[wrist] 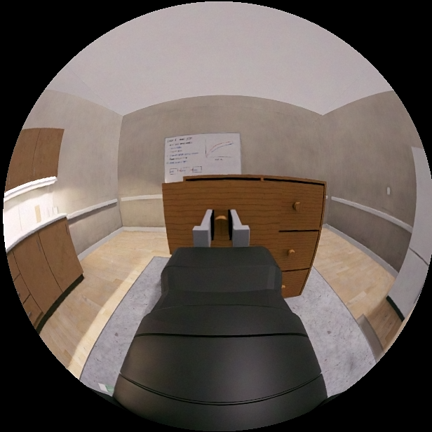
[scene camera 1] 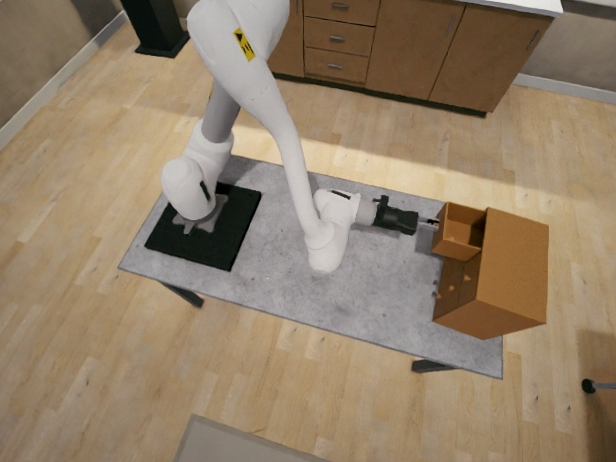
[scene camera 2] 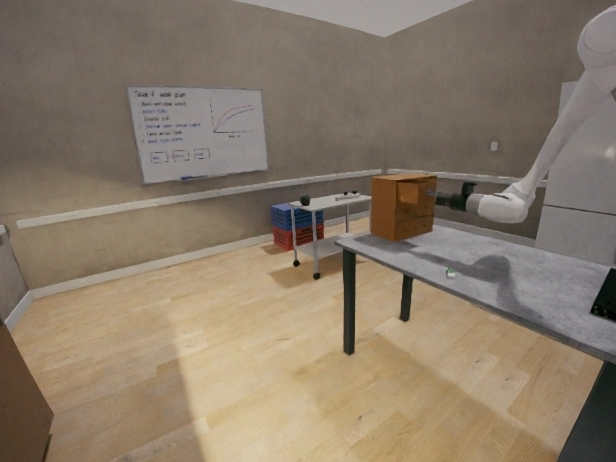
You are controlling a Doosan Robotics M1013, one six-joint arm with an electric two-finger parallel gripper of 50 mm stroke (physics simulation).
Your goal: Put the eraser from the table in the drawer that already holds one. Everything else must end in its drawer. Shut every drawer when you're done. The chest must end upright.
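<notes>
The orange-brown wooden chest [scene camera 1: 515,265] [scene camera 2: 384,207] [wrist: 310,220] stands upright at the table's far end. Its top left drawer [scene camera 1: 457,250] [scene camera 2: 410,192] [wrist: 185,212], as the wrist view faces it, is pulled well out. No eraser shows in the visible part of its inside. My gripper [scene camera 1: 435,223] [scene camera 2: 431,192] [wrist: 220,218] is shut on this drawer's knob. The other visible drawers, such as the upper right one [wrist: 280,200], look shut. A small white and green eraser [scene camera 2: 450,274] [wrist: 105,387] lies on the table; the arm hides it in scene camera 1.
The grey table [scene camera 1: 400,300] [scene camera 2: 500,295] bears the chest and the arm's black base plate [scene camera 1: 165,245] [scene camera 2: 607,295]. A wheeled cart [scene camera 2: 315,225] and blue and red crates [scene camera 2: 282,225] stand beyond the chest. Floor cabinets [scene camera 1: 400,50] [wrist: 50,265] stand along one side of the room.
</notes>
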